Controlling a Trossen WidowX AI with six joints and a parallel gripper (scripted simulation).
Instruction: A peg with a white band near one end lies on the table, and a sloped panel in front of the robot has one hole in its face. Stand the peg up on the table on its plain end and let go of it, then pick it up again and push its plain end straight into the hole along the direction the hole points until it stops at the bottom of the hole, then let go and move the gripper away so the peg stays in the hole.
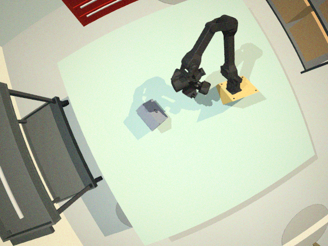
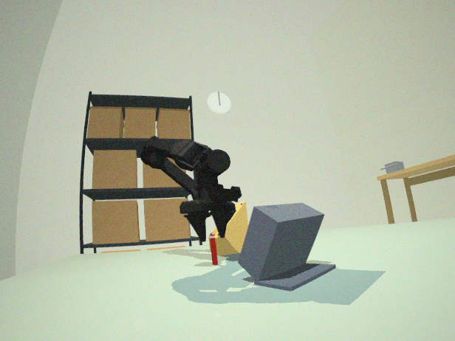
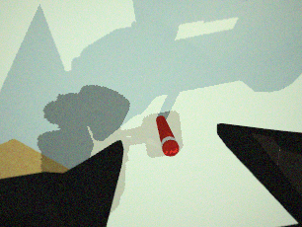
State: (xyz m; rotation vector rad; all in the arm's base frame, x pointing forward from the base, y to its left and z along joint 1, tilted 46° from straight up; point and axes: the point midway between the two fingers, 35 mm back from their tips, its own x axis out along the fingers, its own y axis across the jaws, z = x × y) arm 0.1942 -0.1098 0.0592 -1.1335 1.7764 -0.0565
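Now: gripper tip 1 cm above the red peg. From my gripper tip the other things lie so: grey sloped panel (24 cm ahead, 6 cm to the left).
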